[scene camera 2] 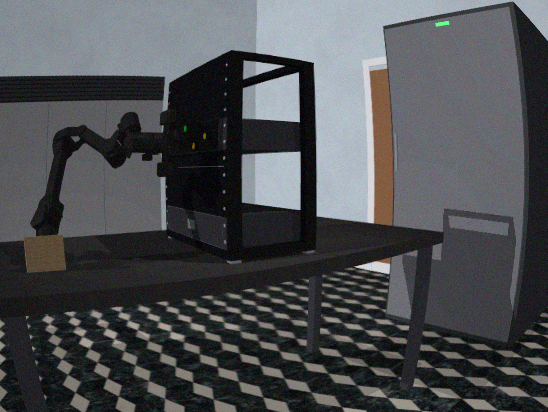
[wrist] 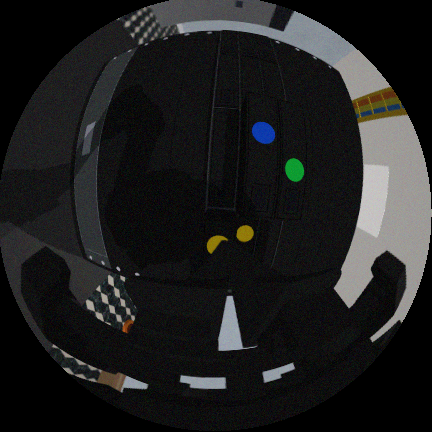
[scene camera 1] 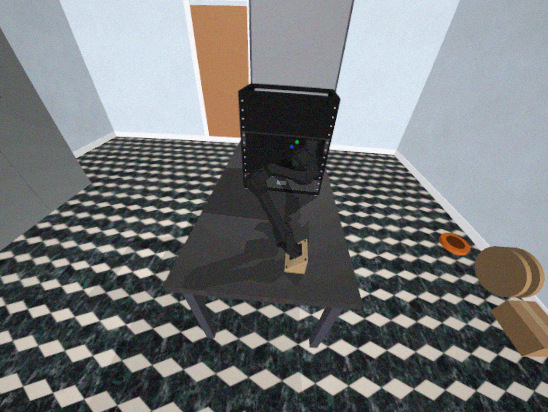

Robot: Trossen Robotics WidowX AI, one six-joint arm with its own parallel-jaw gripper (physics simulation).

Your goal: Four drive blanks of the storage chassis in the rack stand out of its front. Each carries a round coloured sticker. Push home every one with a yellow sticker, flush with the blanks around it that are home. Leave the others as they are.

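The storage chassis sits in the black rack. Its dark front carries a blue sticker, a green sticker, and two yellow ones. One yellow sticker shows whole and looks small in the wrist view. The other yellow sticker is partly covered there by the fingertips. My gripper is shut and empty, in front of that blank; contact cannot be told. The blue and green blanks show raised edges. How far the yellow-stickered blanks stand out is too dark to judge.
The arm's base stands by a tan block on the dark table. The rack's posts and dark panels surround the chassis. A tall grey cabinet stands beyond the table. An orange ring lies on the floor.
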